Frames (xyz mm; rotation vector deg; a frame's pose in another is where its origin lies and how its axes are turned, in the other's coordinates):
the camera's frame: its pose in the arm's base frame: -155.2 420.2 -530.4 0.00 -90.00 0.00
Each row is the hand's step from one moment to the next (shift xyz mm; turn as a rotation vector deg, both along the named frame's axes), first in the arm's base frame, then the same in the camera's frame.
Working: the arm's base frame: its pose in the camera's frame: 530.4 -420.2 -155.2 0.00 90.00 0.00

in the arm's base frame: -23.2 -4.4 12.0 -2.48 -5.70 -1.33
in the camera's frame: 12.0 -4.4 23.2 -1.33 -5.70 2.48
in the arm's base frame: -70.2 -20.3 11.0 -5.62 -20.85 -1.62
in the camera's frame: 11.0 -20.3 70.2 -1.62 -20.85 5.62
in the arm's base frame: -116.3 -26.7 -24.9 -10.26 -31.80 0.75
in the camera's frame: -24.9 -26.7 116.3 0.75 -31.80 10.26
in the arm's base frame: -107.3 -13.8 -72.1 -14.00 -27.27 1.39
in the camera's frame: -72.1 -13.8 107.3 1.39 -27.27 14.00
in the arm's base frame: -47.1 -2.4 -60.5 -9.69 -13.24 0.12
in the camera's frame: -60.5 -2.4 47.1 0.12 -13.24 9.69
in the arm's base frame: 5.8 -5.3 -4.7 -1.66 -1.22 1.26
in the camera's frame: -4.7 -5.3 -5.8 1.26 -1.22 1.66
